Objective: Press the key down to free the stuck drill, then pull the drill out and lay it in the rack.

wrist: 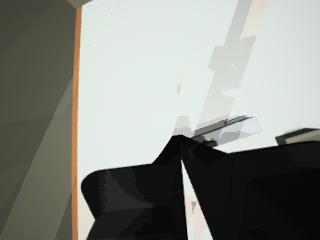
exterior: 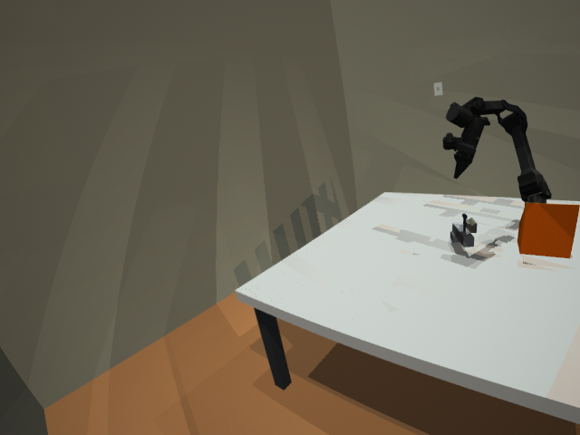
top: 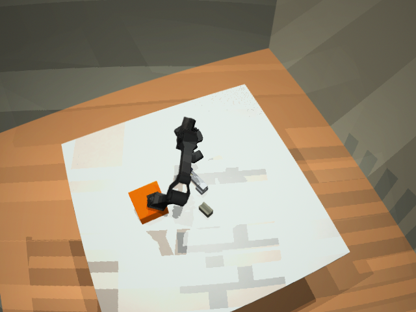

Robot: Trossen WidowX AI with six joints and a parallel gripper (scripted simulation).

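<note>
My gripper tip is 3 cm past the blue key, 3 cm to the left of it and 17 cm above it. The rest, counted from my gripper tip: drill 1 cm behind, 8 cm to the right, 22 cm below; then rack 3 cm behind, 24 cm to the right, 25 cm below.
</note>
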